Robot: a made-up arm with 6 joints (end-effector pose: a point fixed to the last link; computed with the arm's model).
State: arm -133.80 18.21 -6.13 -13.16 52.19 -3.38
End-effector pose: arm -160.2 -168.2 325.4 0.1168 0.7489 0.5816 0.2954
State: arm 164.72 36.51 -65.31 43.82 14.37 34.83
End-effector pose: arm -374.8 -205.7 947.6 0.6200 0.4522 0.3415 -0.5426
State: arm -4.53 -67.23 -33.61 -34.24 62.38 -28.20
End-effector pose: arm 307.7 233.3 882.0 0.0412 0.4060 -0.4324 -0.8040
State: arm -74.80 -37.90 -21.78 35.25 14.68 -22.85
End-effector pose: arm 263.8 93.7 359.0 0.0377 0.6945 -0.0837 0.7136
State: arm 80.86 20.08 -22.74 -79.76 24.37 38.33
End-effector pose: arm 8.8 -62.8 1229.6 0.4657 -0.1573 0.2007 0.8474
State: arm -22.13 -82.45 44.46 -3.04 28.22 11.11
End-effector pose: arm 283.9 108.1 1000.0 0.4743 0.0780 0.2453 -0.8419
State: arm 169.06 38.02 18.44 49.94 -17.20 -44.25
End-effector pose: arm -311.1 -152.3 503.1 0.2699 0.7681 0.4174 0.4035
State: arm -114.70 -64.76 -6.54 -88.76 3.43 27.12
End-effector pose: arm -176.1 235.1 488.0 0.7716 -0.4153 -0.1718 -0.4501
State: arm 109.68 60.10 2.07 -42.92 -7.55 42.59
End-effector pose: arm -263.1 -166.0 1116.4 0.1505 -0.4190 -0.2562 0.8580
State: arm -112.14 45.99 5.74 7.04 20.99 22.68
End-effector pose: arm 32.8 -226.6 373.6 0.4252 0.7667 0.2161 0.4298
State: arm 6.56 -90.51 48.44 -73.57 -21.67 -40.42
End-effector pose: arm 41.4 171.8 887.3 0.3530 0.8472 -0.1498 -0.3676
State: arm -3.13 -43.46 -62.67 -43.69 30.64 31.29
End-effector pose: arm 350.0 142.6 677.1 0.1915 -0.4463 -0.5638 -0.6680
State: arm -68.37 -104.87 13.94 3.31 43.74 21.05
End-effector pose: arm 275.9 248.4 658.7 0.5259 -0.4807 0.2870 -0.6403
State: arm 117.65 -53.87 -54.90 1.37 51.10 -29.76
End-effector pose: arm -310.9 148.6 1147.7 0.4494 -0.7512 0.1984 0.4408
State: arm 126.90 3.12 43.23 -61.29 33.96 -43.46
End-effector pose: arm -447.9 50.3 851.4 0.6119 -0.6351 -0.2611 -0.3925
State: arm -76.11 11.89 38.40 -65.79 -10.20 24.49
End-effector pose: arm 241.3 29.0 393.4 0.1177 -0.5537 -0.4910 -0.6622
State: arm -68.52 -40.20 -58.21 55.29 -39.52 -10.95
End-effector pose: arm 256.5 131.2 364.5 0.0277 -0.7637 0.4463 -0.4656
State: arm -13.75 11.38 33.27 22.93 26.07 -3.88
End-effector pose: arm 321.3 -128.8 1009.1 0.2883 -0.1559 -0.1965 0.9241
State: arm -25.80 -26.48 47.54 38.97 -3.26 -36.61
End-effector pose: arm 296.3 -55.3 978.4 0.0333 0.2884 0.4288 -0.8555
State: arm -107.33 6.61 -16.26 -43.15 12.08 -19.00
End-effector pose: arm -66.0 33.6 295.8 0.2427 -0.7022 -0.3715 -0.5568
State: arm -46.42 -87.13 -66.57 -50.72 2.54 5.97
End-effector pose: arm 2.8 144.7 543.3 0.7923 -0.2694 -0.4618 -0.2940
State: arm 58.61 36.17 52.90 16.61 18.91 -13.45
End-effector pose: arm -239.4 -90.8 1087.8 0.3404 -0.7939 -0.2898 0.4122
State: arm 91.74 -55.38 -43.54 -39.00 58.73 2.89
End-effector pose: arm -154.0 203.2 1179.2 0.3516 -0.6741 0.3981 0.5133
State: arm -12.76 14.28 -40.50 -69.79 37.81 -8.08
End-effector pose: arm 405.2 -15.1 691.8 0.1160 0.1958 0.6237 0.7478
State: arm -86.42 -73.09 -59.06 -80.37 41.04 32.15
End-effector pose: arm -105.9 201.8 469.8 0.7743 -0.3189 -0.3684 -0.4037
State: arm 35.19 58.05 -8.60 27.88 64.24 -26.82
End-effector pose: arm 6.7 -283.6 961.9 0.8393 0.0276 -0.3657 0.4014
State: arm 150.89 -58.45 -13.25 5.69 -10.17 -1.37
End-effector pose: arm -399.1 243.0 742.5 0.0421 0.7843 -0.5410 -0.3007
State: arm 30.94 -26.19 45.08 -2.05 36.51 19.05
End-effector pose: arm 33.6 -19.4 1221.8 0.0807 0.4969 0.1372 -0.8531
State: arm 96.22 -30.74 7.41 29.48 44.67 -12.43
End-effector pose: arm -353.4 -19.1 1186.6 0.0157 0.7254 0.2270 -0.6496
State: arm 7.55 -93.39 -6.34 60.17 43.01 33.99
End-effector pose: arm 295.0 276.4 934.8 0.4704 -0.5448 0.0458 -0.6927
